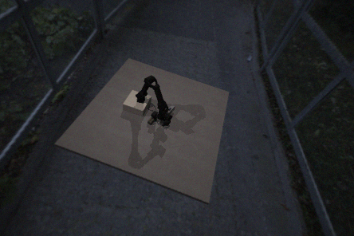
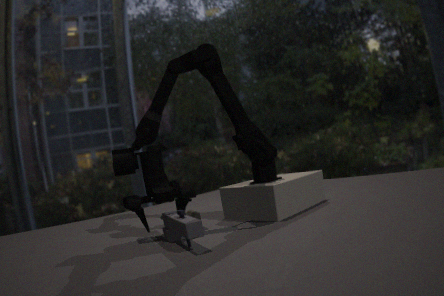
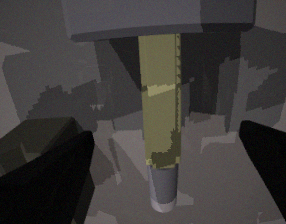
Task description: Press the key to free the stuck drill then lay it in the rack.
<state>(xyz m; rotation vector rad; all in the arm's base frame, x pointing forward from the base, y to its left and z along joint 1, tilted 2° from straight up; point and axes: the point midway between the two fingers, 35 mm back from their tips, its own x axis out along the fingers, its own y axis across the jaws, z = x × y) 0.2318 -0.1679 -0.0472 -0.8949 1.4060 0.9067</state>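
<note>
The yellow drill is 40 mm to the left of my gripper tip, 30 mm above it and 10 mm ahead of it. Round my gripper tip: olive rack: 80 mm behind, 10 mm to the left; then dark key: 150 mm to the left, 60 mm ahead, 40 mm above; then grey block: 130 mm to the left, 50 mm ahead, 30 mm above.
</note>
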